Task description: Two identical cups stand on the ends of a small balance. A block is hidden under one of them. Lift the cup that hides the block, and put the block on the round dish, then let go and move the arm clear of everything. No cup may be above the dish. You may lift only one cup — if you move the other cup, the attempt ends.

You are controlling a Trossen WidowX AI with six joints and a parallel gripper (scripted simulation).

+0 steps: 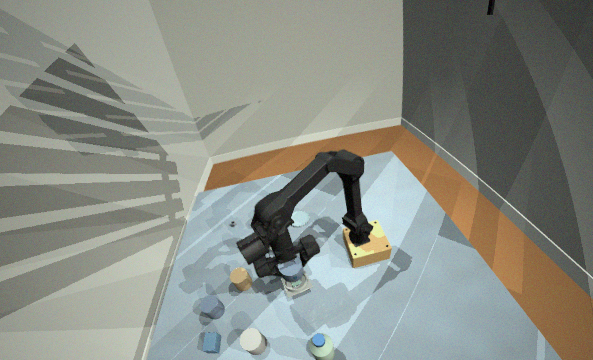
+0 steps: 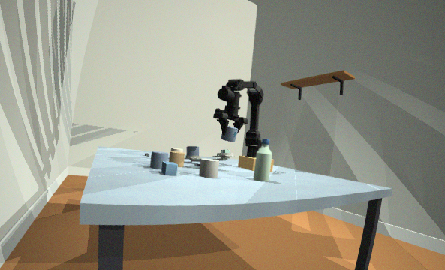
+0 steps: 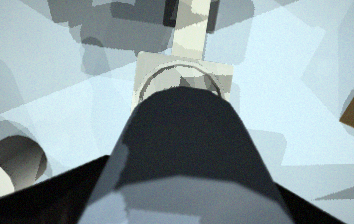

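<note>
Now: the green block 10 mm to the right of my gripper tip and 80 mm below it. The rest, counted from my gripper tip: balance beam (20 mm ahead, 140 mm to the right, 130 mm below); tan cylinder (190 mm ahead, 120 mm to the right, 130 mm below); bottle (10 mm behind, 220 mm to the left, 60 mm below).
</note>
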